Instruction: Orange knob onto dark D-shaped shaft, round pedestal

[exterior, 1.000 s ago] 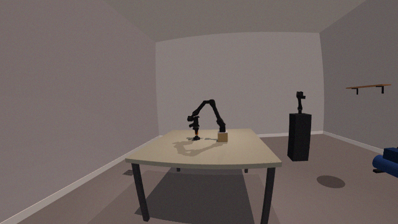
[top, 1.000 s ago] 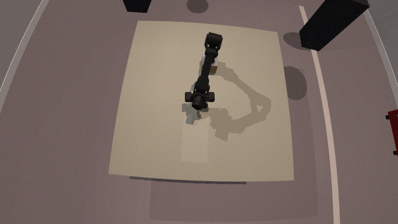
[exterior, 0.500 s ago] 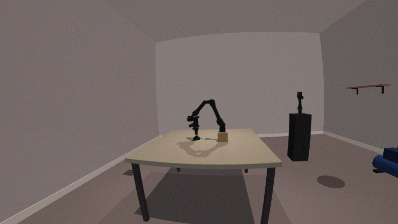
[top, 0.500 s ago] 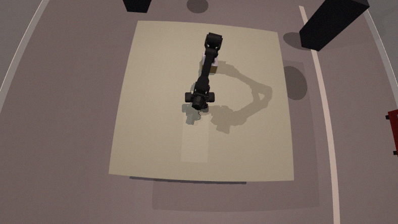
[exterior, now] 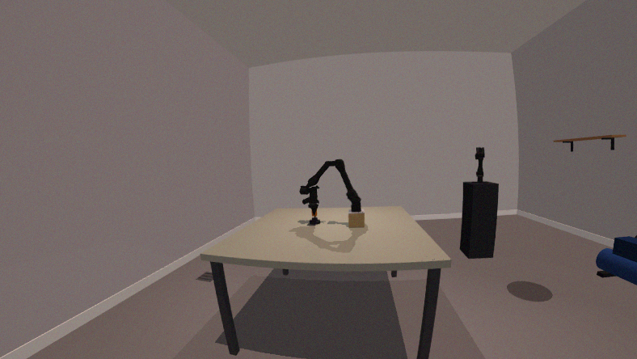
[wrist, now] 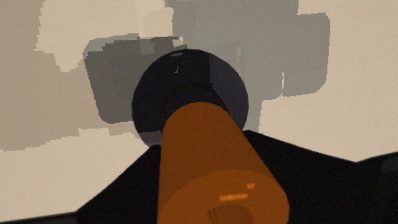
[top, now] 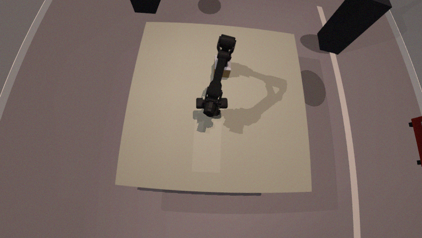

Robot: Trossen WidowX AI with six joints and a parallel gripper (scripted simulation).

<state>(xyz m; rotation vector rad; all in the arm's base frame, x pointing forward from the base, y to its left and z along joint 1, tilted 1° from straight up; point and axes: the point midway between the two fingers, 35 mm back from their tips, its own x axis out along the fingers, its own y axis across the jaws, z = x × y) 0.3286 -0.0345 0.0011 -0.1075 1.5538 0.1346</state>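
My gripper tip is 20 mm below the orange knob. Also, from my gripper tip: round pedestal (40 mm below).
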